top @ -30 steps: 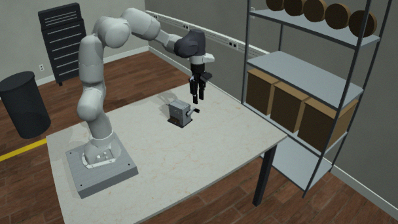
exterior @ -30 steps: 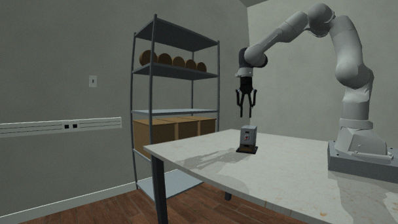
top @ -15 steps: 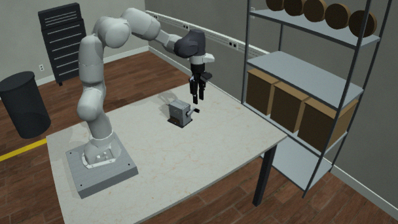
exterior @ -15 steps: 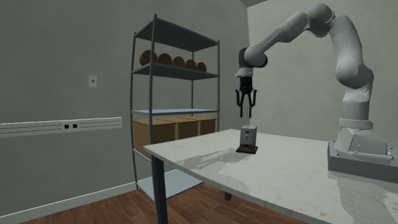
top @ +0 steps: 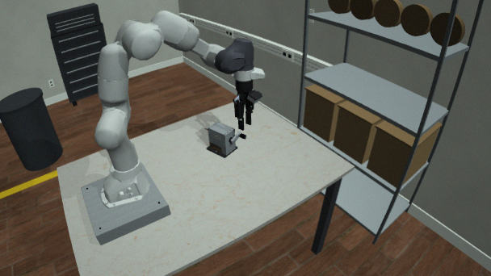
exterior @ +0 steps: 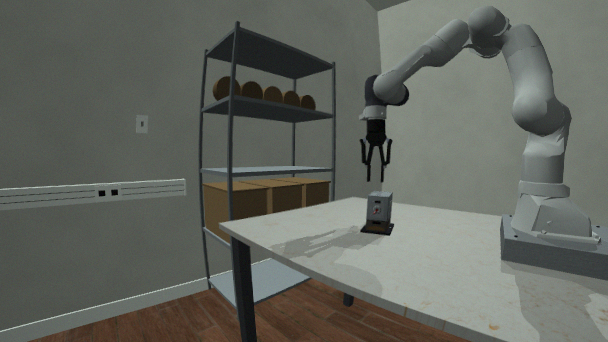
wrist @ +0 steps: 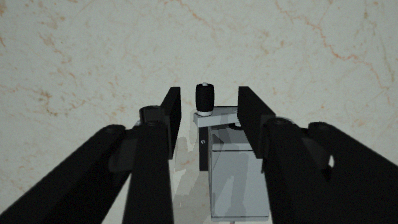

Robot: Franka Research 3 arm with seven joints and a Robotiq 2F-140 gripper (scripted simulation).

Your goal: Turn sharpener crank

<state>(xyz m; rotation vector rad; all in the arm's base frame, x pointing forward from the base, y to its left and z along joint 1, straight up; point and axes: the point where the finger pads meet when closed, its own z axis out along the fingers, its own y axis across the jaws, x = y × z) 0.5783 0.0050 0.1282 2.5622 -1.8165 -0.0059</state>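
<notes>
My hand is 20 mm past the crank, 20 mm to the right of it and 100 mm above it.
</notes>
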